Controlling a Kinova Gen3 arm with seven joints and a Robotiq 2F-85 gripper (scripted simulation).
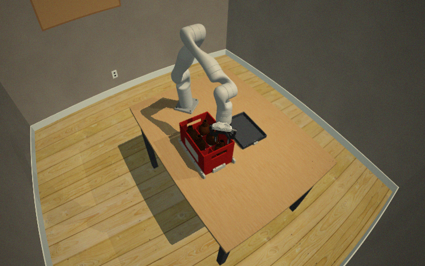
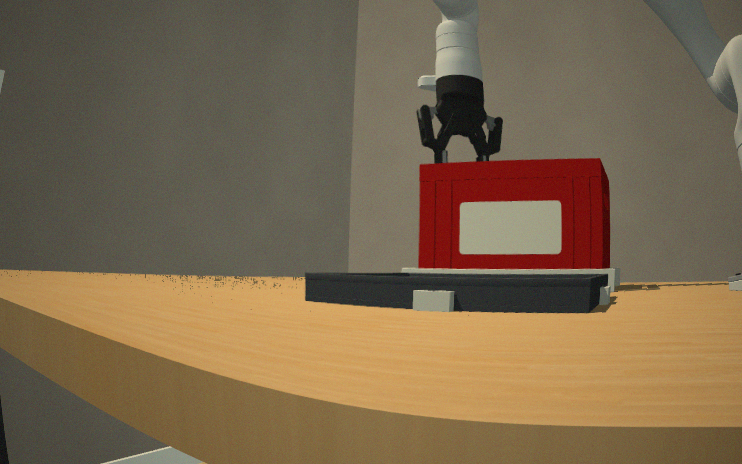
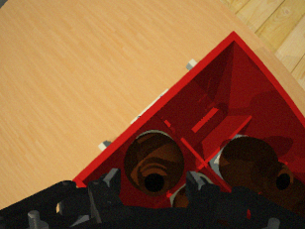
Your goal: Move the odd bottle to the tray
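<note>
Right now my hand is 90 mm above the glass bottle. The rest, counted from my hand: dark grey tray (230 mm to the left, 160 mm below, 150 mm behind); red crate (90 mm below, 80 mm behind, 60 mm to the right).
</note>
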